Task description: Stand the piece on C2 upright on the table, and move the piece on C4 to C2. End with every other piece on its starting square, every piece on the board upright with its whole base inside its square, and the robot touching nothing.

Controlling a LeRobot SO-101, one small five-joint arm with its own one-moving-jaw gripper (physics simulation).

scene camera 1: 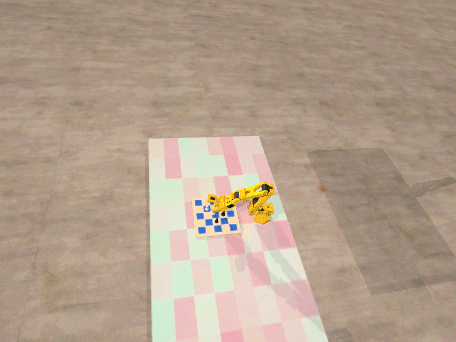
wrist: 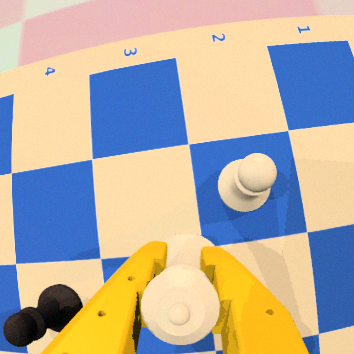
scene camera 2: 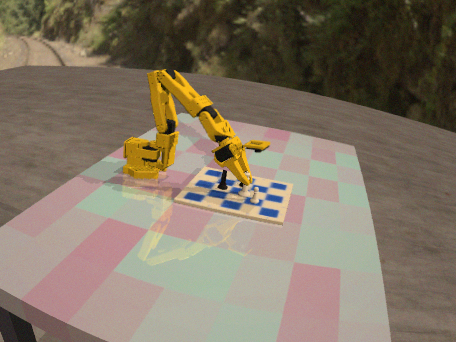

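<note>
The tall white piece stands near upright between the jaws in the wrist view. Its base lies over the line between columns 2 and 3, in the third row from the numbered edge. My gripper is shut on it, one jaw pressing on each side. I cannot tell whether its base touches the board. A black piece is in column 4 of the same row. The board lies flat; its letters are not readable.
A white pawn stands upright in column 2, one row toward the numbered edge, close beyond the right jaw. Another black piece stands on the arm's side of the board. The board rests on a pastel checkered table.
</note>
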